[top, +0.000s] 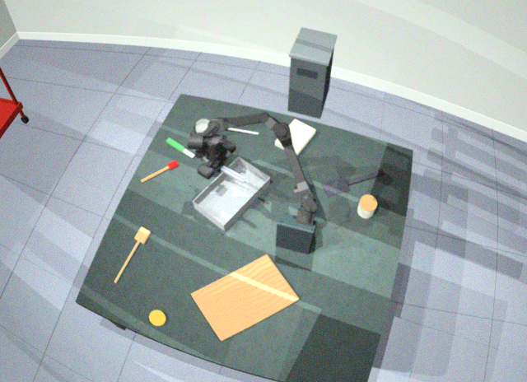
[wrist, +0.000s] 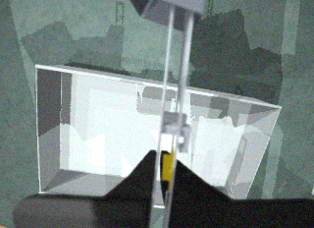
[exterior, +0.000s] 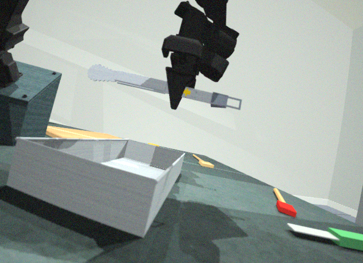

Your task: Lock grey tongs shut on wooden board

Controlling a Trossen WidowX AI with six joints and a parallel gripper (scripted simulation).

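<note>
The yellow lock piece lies 20 mm ahead of my gripper tip, 10 mm to the right of it and 40 mm above it. Also, from my gripper tip: roasting tin (50 mm behind, 10 mm to the left, 130 mm below); then wooden board (230 mm behind, 460 mm to the left, 150 mm below); then block (250 mm behind, 380 mm to the right, 140 mm below).
</note>
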